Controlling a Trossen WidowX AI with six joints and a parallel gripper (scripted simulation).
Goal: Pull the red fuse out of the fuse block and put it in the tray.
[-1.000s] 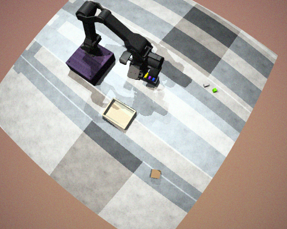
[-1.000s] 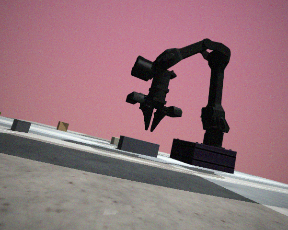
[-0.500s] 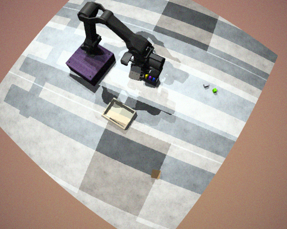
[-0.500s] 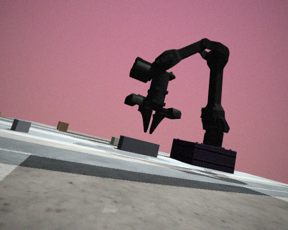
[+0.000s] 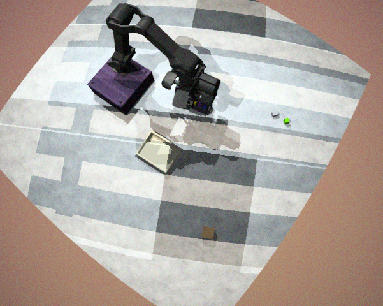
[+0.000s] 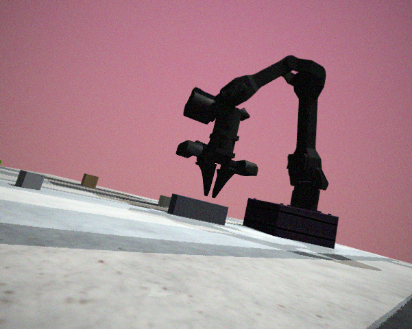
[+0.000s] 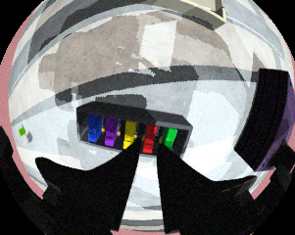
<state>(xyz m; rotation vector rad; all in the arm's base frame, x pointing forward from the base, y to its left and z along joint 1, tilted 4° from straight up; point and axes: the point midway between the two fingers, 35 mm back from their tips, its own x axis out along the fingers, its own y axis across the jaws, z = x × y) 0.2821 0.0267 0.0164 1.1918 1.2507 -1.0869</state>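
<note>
My gripper tip is now 3 cm above the red fuse. Also, from my gripper tip: small green cube: 35 cm ahead, 12 cm to the left, 4 cm below; then small dark piece: 29 cm ahead, 13 cm to the left, 4 cm below; then cream tray: 22 cm to the right, 5 cm below.
</note>
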